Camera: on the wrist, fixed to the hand. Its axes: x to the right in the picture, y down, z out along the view.
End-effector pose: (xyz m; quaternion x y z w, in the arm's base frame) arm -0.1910 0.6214 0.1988 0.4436 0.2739 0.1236 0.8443
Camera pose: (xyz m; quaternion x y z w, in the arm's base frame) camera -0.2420 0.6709 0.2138 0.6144 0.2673 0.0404 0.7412
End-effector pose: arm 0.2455 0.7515 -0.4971 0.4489 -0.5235 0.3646 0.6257
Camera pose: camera 0.2232 0.8177 -0.5171 0.5880 -0.4526 0.4462 0.5003
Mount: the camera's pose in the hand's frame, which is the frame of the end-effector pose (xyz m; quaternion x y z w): -0.0247 0.0390 -0.0561 0.2119 -0.0354 -0.0078 0.9766
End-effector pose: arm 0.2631 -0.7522 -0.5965 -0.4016 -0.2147 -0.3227 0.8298
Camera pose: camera 0.2789 -0.7701 -0.6651 -0.2261 -0.3106 -0.2619 0.8853
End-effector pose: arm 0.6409 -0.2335 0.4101 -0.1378 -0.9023 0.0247 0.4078
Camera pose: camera 0.7070 -0.2065 0.4233 -0.0403 -0.8915 0.2170 0.3957
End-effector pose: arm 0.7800 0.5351 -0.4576 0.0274 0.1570 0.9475 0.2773
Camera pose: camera 0.7729 0.4750 -0.4978 0.1178 0.3445 0.8889 0.2780
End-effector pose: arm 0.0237 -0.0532 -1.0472 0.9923 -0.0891 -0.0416 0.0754
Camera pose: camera -0.0018 -0.0786 -0.9841 -0.9843 0.0908 0.0575 0.1401
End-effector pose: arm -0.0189 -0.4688 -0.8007 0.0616 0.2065 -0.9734 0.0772
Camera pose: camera 0.0171 -0.4778 -0.8631 0.0405 -0.0068 -0.9972 0.0621
